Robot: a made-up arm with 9 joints.
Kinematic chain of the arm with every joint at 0, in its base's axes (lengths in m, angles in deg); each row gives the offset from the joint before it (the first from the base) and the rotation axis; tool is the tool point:
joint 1: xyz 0 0 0.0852 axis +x
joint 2: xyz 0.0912 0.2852 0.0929 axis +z
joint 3: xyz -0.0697 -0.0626 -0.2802 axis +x
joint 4: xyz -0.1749 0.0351 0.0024 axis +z
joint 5: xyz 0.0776 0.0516 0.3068 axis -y
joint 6: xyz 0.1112 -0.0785 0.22 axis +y
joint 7: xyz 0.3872 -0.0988 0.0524 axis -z
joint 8: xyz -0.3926 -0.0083 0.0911 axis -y
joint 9: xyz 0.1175 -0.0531 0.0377 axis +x
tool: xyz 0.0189 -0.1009 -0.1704
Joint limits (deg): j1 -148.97..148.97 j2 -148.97..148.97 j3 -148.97..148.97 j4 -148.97..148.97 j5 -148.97..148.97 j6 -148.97..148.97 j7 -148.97..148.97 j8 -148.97..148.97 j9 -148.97..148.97
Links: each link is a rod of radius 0.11 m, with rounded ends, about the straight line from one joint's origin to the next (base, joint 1, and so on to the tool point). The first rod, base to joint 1, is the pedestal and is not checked.
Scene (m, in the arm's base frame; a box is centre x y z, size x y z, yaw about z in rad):
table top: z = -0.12
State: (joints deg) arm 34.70 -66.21 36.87 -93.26 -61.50 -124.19 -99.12 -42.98 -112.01
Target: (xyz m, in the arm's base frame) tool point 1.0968 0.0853 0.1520
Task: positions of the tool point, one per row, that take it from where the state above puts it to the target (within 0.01 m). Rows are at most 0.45 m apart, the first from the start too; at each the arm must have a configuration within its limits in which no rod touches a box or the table.
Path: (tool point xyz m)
1: -0.7253 0.1691 0.9245
2: -0.3717 0.2104 1.1533
3: 0.0460 0.2316 1.2287
4: 0.4597 0.2195 1.1377
5: 0.8029 0.1772 0.8971
6: 1.0235 0.1230 0.5490
7: 1.0968 0.0854 0.1519

